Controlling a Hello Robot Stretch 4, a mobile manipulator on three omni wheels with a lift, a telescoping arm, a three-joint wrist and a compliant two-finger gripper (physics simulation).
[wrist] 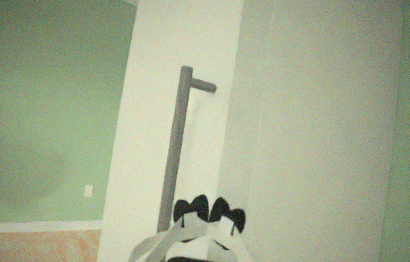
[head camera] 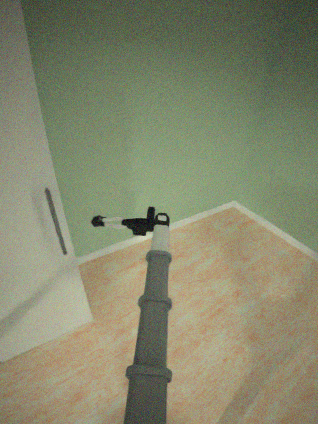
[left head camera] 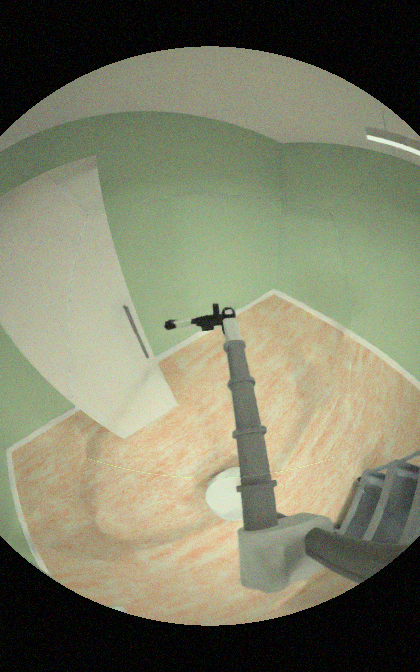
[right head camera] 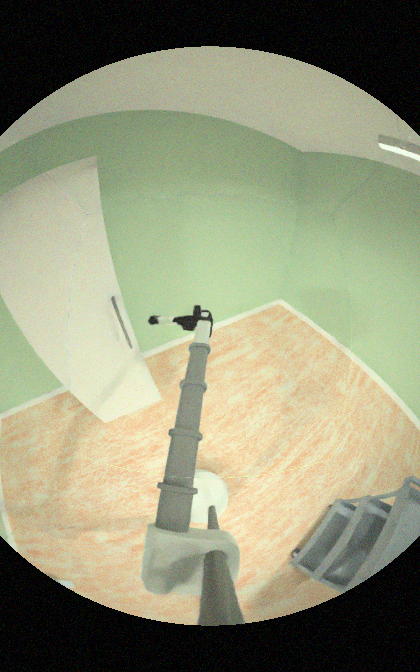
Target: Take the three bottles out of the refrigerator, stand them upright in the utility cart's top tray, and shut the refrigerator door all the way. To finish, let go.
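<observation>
The white refrigerator (head camera: 20, 125) (left head camera: 50, 275) (right head camera: 45, 260) (wrist: 325, 125) stands at the left. Its door looks closed, with a thin straight seam along the side in the wrist view. The dark vertical door handle (head camera: 55, 220) (left head camera: 136, 331) (right head camera: 121, 321) (wrist: 175, 145) is on the door's front. My gripper (head camera: 97, 220) (left head camera: 170, 324) (right head camera: 152, 320) (wrist: 209, 211) is shut and empty, its tips almost together, just right of the handle's lower part in the wrist view. The grey utility cart (left head camera: 384, 500) (right head camera: 342, 537) is at the lower right, partly cut off. No bottles show.
My extended arm (head camera: 152, 335) (left head camera: 249, 455) (right head camera: 182, 457) reaches toward the back wall. A white round base (left head camera: 222, 495) (right head camera: 215, 495) is on the floor below it. Green walls (head camera: 150, 125) meet in a corner behind. A small wall plate (wrist: 88, 190) is at the left.
</observation>
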